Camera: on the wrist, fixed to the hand. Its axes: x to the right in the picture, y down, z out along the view.
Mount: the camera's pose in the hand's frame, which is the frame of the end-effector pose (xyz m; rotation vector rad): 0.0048 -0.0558 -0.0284 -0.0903 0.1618 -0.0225
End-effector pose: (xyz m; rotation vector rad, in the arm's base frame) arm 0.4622 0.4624 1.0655 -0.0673 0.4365 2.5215
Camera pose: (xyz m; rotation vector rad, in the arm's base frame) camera 0.4875 0.4994 1.0216 -0.3109 0.3830 2.5225
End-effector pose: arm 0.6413 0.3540 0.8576 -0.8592 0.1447 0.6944
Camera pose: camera 0.6837 0.3103 0.8732 -1.0024 0.2498 0.6137
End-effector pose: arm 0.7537 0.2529 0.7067 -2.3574 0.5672 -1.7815
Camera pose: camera 0.7399 0.3058 0.7375 -2.2983 0.6575 -2.0106
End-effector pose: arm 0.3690 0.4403 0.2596 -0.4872 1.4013 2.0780
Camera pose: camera 0.4007 0.4309 0.2062 -0.7192 1.3888 2.1305
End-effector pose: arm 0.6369 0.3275 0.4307 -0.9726 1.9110 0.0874
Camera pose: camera 0.6521 0.2743 0.4604 -1.0897 2.0580 0.0846
